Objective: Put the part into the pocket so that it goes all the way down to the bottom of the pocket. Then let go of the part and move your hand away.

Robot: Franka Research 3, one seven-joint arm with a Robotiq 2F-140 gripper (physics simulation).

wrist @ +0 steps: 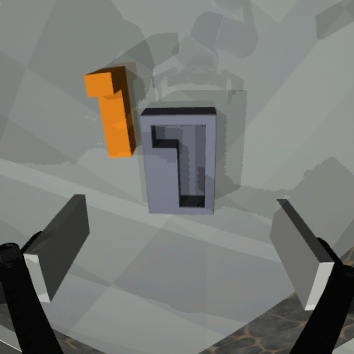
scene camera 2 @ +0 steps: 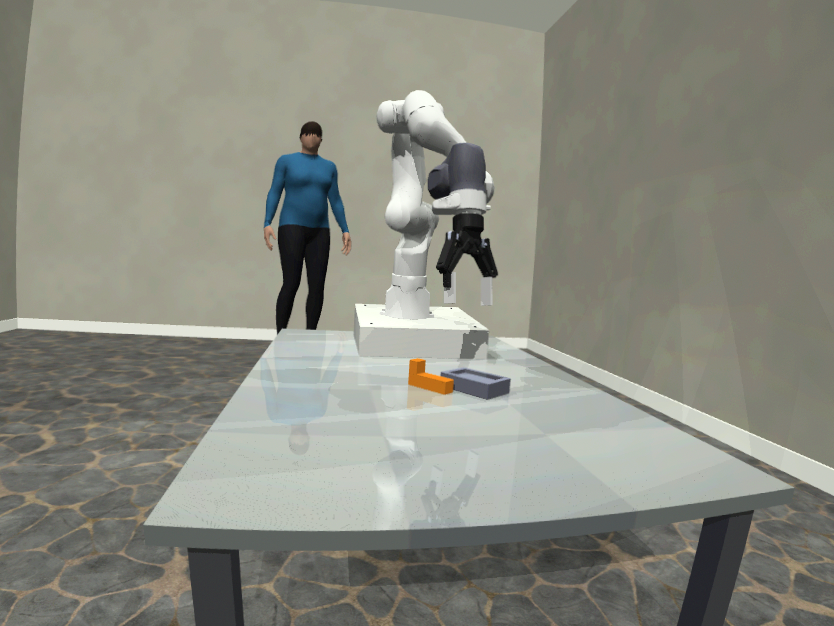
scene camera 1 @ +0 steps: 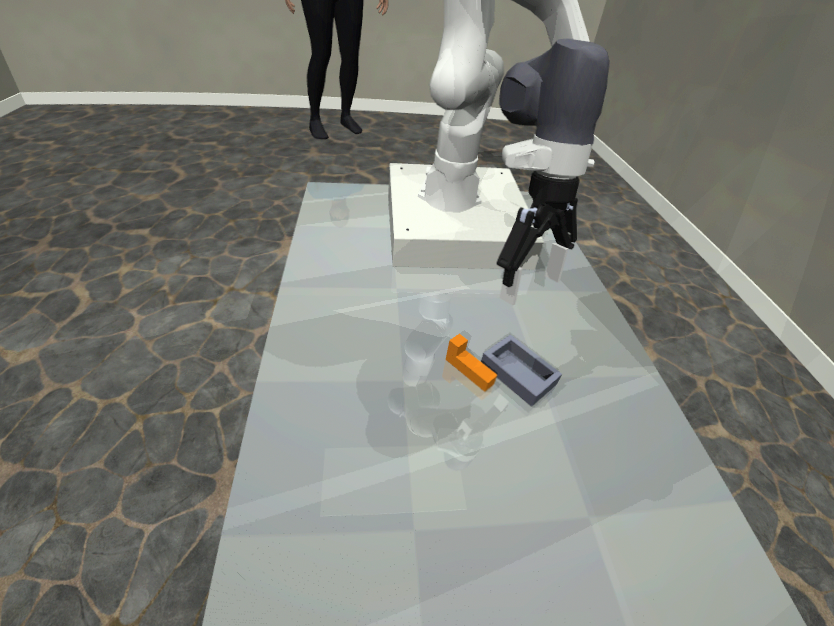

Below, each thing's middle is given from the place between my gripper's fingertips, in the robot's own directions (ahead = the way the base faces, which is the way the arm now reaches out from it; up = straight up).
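Orange L-shaped block (scene camera 1: 472, 368): my gripper is 17 cm above it, 5 cm short of it and 8 cm to the left of it. Grey pocket block (scene camera 1: 529, 376): 18 cm below my hand, 4 cm ahead of it and 2 cm to the left of it.
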